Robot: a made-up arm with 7 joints.
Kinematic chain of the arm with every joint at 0, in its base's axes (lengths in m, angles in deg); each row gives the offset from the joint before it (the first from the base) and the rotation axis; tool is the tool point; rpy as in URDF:
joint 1: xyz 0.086 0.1 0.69 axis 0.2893 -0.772 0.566
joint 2: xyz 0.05 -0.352 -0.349 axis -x
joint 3: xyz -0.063 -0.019 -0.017 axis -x
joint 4: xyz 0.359 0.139 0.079 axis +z
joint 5: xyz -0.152 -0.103 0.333 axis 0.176 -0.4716 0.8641
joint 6: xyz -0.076 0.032 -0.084 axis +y
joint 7: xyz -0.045 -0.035 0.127 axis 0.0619 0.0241 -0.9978
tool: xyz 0.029 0.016 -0.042 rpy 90 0 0
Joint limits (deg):
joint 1: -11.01..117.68
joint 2: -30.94..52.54
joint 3: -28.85..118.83
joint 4: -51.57..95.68
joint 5: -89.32..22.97
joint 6: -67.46..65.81
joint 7: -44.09..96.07
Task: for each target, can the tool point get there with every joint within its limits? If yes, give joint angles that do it. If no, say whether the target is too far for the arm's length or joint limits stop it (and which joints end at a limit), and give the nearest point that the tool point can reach.
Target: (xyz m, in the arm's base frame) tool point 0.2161 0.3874 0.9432
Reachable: yes | joints 88.14 17.22 72.04 72.92 -17.73 -22.72 72.59
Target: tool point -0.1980 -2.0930 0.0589
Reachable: no: too far | nearest point 0.2334 -0.7396 0.3913 | short by 1.459 m
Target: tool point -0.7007 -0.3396 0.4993
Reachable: no: joint limits stop it (at a limit: joint 1, joint 2, joint 3, joint 6, joint 7) | nearest point 0.0119 -0.5005 0.5895 | short by 0.736 m
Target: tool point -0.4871 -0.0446 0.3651
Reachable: no: joint limits stop it (at a limit: joint 1, joint 2, joint 6, joint 7) | nearest point 0.0168 0.0223 0.2392 | short by 0.524 m
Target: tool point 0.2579 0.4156 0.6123
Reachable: yes | joints 72.95 26.11 38.44 -18.55 -55.18 -16.44 58.84
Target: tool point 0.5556 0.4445 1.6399
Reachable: no: joint limits stop it (at a limit: joint 1, joint 2, joint 3, joint 4, joint 5, joint 6, joint 7) | nearest point 0.6068 0.2115 1.4574 | short by 0.300 m
